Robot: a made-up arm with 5 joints. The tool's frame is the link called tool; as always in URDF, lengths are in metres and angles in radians.
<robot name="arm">
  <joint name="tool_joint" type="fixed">
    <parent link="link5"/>
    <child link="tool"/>
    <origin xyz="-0.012 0 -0.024" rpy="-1.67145 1.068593 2.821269"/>
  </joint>
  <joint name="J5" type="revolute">
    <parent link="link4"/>
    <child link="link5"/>
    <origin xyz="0.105 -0.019 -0.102" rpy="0 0 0"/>
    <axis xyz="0 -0.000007 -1"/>
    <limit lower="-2.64" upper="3.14" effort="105" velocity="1.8"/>
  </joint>
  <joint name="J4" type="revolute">
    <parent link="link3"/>
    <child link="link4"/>
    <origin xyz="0.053 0.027 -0.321" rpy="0 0 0"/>
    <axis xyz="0 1 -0.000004"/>
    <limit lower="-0.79" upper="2.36" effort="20" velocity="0.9"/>
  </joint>
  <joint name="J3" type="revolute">
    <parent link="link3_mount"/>
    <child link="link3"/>
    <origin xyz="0.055 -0.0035 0.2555" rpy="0 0 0"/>
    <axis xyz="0 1 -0.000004"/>
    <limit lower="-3.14" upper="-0.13" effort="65" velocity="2"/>
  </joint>
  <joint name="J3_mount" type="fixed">
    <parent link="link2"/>
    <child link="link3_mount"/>
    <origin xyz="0.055 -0.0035 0.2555" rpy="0 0 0"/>
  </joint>
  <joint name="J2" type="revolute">
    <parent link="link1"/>
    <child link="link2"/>
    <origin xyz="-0.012 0.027 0.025" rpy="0 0 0"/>
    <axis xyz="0 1 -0.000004"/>
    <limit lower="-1.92" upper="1.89" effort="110" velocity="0.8"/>
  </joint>
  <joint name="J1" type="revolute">
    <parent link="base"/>
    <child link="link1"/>
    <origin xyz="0.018 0.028 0.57" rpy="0 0 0"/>
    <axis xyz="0 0 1"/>
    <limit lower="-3.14" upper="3.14" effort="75" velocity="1.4"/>
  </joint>
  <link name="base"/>
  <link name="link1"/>
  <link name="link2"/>
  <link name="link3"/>
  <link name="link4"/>
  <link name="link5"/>
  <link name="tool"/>
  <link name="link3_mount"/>
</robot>
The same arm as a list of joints. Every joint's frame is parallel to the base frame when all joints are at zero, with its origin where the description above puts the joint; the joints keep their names.
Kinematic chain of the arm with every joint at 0, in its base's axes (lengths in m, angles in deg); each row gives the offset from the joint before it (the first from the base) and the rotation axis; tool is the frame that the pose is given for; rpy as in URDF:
J1: xyz 0.018 0.028 0.57 axis +z
J2: xyz -0.012 0.027 0.025 axis +y
J3: xyz 0.11 -0.007 0.511 axis +y
J4: xyz 0.053 0.027 -0.321 axis +y
J5: xyz 0.105 -0.019 -0.102 axis -z
tool: xyz -0.012 0 -0.024 rpy -95.77 61.23 161.65
Joint limits (deg, base to tool): -179.91..179.91 -110.01..108.29 -179.91..-7.45 -45.26..135.22 -151.26..179.91

